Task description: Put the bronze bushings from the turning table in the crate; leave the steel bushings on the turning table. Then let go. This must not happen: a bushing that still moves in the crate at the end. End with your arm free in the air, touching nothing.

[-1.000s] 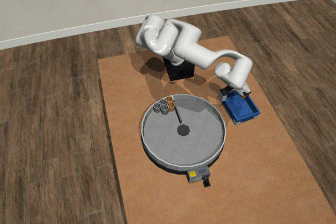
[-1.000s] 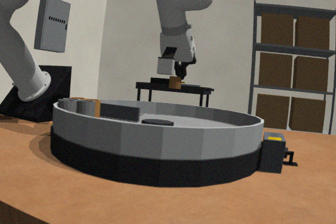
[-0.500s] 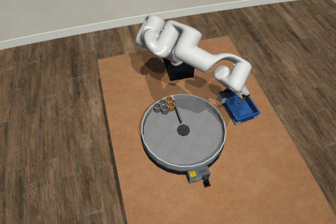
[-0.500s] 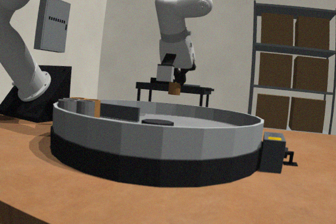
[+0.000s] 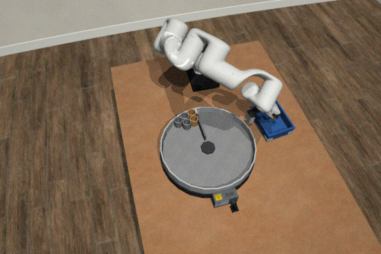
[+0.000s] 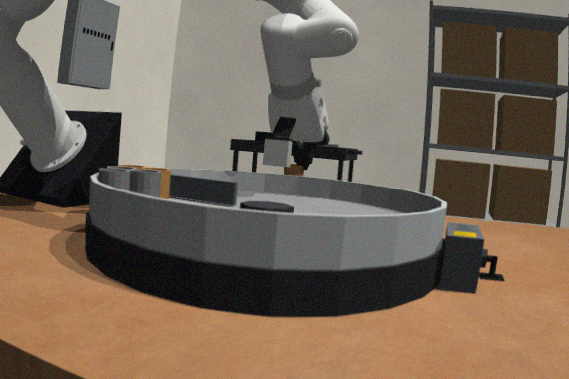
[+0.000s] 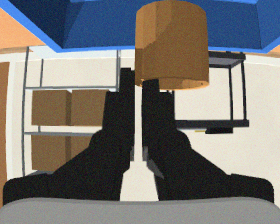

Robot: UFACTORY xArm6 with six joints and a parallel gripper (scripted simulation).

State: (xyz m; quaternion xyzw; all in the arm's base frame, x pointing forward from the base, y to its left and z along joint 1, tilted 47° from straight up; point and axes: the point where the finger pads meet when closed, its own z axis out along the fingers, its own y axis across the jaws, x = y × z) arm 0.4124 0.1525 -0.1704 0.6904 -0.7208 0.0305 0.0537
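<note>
Now: the blue crate 90 mm below my hand and 20 mm behind it. From my hand the other things lie so: turning table: 350 mm to the right, 80 mm ahead, 60 mm below.
</note>
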